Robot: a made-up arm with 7 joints. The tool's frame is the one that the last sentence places.
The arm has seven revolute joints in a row. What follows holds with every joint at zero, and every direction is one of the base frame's.
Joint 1 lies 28 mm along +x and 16 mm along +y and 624 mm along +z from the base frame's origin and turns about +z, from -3.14 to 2.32 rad.
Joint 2 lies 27 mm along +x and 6 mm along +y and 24 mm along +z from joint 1 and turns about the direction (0, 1, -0.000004), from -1.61 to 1.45 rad.
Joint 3 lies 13 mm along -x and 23 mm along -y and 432 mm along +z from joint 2 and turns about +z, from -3.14 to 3.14 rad.
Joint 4 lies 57 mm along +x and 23 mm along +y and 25 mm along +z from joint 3 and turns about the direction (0, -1, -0.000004), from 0.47 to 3.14 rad.
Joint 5 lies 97 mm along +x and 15 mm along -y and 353 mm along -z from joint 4 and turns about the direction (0, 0.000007, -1), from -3.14 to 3.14 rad.
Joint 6 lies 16 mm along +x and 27 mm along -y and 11 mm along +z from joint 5 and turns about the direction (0, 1, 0.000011), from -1.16 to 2.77 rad.
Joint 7 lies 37 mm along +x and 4 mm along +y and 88 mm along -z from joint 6 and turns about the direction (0, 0.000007, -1), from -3.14 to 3.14 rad.
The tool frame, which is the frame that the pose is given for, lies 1 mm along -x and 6 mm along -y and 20 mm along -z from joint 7; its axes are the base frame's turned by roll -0.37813, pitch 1.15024 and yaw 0.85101 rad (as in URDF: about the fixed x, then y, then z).
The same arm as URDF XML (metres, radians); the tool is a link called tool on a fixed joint. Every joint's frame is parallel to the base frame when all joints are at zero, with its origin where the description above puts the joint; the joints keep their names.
<robot name="arm">
<link name="base_link"/>
<link name="link1"/>
<link name="link2"/>
<link name="link3"/>
<link name="link4"/>
<link name="link5"/>
<link name="link6"/>
<link name="link7"/>
<link name="tool"/>
<joint name="joint 1" type="revolute"><parent link="base_link"/><child link="link1"/><origin xyz="0.0280 0.0160 0.6240" rpy="0.0000 0.0000 0.0000"/><axis xyz="0 0 1"/><limit lower="-3.1400" upper="2.3200"/></joint>
<joint name="joint 2" type="revolute"><parent link="link1"/><child link="link2"/><origin xyz="0.0270 0.0060 0.0240" rpy="0.0000 0.0000 0.0000"/><axis xyz="0 1 0"/><limit lower="-1.6100" upper="1.4500"/></joint>
<joint name="joint 3" type="revolute"><parent link="link2"/><child link="link3"/><origin xyz="-0.0130 -0.0230 0.4320" rpy="0.0000 0.0000 0.0000"/><axis xyz="0 0 1"/><limit lower="-3.1400" upper="3.1400"/></joint>
<joint name="joint 4" type="revolute"><parent link="link3"/><child link="link4"/><origin xyz="0.0570 0.0230 0.0250" rpy="0.0000 0.0000 0.0000"/><axis xyz="0 -1 0"/><limit lower="0.4700" upper="3.1400"/></joint>
<joint name="joint 5" type="revolute"><parent link="link4"/><child link="link5"/><origin xyz="0.0970 -0.0150 -0.3530" rpy="0.0000 0.0000 0.0000"/><axis xyz="0 0 -1"/><limit lower="-3.1400" upper="3.1400"/></joint>
<joint name="joint 6" type="revolute"><parent link="link5"/><child link="link6"/><origin xyz="0.0160 -0.0270 0.0110" rpy="0.0000 0.0000 0.0000"/><axis xyz="0 1 0"/><limit lower="-1.1600" upper="2.7700"/></joint>
<joint name="joint 7" type="revolute"><parent link="link6"/><child link="link7"/><origin xyz="0.0370 0.0040 -0.0880" rpy="0.0000 0.0000 0.0000"/><axis xyz="0 0 -1"/><limit lower="-3.1400" upper="3.1400"/></joint>
<joint name="tool_joint" type="fixed"><parent link="link7"/><child link="tool"/><origin xyz="-0.0010 -0.0060 -0.0200" rpy="-0.3781 1.1502 0.8510"/></joint>
</robot>

